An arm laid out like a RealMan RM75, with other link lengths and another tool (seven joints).
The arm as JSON. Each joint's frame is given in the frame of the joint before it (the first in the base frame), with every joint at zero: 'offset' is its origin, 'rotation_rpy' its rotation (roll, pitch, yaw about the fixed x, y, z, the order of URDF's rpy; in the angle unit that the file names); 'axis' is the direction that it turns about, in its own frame. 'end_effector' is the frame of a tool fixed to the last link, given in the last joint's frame.
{
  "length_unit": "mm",
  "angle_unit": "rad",
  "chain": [
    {
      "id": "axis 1",
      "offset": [
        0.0,
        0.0,
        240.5
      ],
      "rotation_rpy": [
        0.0,
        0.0,
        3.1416
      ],
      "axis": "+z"
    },
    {
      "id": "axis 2",
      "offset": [
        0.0,
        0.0,
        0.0
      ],
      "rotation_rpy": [
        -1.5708,
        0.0,
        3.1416
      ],
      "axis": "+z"
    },
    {
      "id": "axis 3",
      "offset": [
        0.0,
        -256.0,
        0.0
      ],
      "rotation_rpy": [
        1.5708,
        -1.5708,
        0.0
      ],
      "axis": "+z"
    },
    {
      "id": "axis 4",
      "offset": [
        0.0,
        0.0,
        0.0
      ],
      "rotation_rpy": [
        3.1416,
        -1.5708,
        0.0
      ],
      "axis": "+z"
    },
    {
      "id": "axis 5",
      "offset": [
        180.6,
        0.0,
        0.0
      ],
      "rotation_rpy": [
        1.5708,
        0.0,
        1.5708
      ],
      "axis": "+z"
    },
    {
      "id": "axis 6",
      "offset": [
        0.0,
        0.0,
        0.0
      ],
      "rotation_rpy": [
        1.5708,
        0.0,
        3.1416
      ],
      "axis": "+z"
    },
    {
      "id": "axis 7",
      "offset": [
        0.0,
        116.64,
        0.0
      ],
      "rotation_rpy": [
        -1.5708,
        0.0,
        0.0
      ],
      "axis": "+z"
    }
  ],
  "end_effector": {
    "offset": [
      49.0,
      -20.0,
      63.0
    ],
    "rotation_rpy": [
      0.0,
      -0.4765,
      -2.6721
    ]
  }
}
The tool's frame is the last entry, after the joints.
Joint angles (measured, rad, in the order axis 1, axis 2, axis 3, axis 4, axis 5, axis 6, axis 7), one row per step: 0.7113, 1.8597, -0.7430, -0.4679, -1.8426, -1.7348, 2.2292; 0.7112, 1.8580, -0.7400, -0.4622, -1.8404, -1.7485, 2.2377; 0.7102, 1.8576, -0.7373, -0.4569, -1.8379, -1.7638, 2.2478; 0.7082, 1.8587, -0.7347, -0.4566, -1.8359, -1.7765, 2.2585; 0.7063, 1.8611, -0.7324, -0.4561, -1.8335, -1.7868, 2.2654; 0.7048, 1.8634, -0.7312, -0.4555, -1.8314, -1.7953, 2.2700; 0.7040, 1.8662, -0.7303, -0.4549, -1.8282, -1.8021, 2.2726; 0.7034, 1.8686, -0.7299, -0.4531, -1.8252, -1.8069, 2.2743; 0.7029, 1.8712, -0.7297, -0.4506, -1.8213, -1.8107, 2.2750; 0.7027, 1.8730, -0.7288, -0.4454, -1.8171, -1.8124, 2.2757; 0.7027, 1.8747, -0.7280, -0.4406, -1.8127, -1.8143, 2.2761; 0.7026, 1.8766, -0.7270, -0.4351, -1.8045, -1.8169, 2.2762; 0.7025, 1.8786, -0.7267, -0.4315, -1.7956, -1.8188, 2.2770; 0.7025, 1.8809, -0.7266, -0.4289, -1.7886, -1.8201, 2.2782; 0.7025, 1.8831, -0.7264, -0.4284, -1.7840, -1.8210, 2.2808
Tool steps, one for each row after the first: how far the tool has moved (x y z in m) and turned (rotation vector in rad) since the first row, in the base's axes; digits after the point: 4 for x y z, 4 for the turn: -0.0003, -0.0015, 0.0007, -0.0136, 0.0121, -0.0039; -0.0007, -0.0035, 0.0010, -0.0298, 0.0259, -0.0086; -0.0010, -0.0052, 0.0012, -0.0428, 0.0372, -0.0130; -0.0015, -0.0069, 0.0010, -0.0529, 0.0480, -0.0154; -0.0020, -0.0083, 0.0006, -0.0614, 0.0567, -0.0163; -0.0029, -0.0095, 0.0002, -0.0676, 0.0655, -0.0156; -0.0035, -0.0105, -0.0003, -0.0728, 0.0731, -0.0158; -0.0041, -0.0113, -0.0009, -0.0769, 0.0812, -0.0160; -0.0044, -0.0117, -0.0014, -0.0799, 0.0899, -0.0189; -0.0048, -0.0121, -0.0017, -0.0826, 0.0984, -0.0210; -0.0055, -0.0124, -0.0016, -0.0840, 0.1109, -0.0227; -0.0064, -0.0126, -0.0013, -0.0842, 0.1226, -0.0240; -0.0073, -0.0127, -0.0014, -0.0850, 0.1322, -0.0253; -0.0079, -0.0127, -0.0015, -0.0863, 0.1388, -0.0268
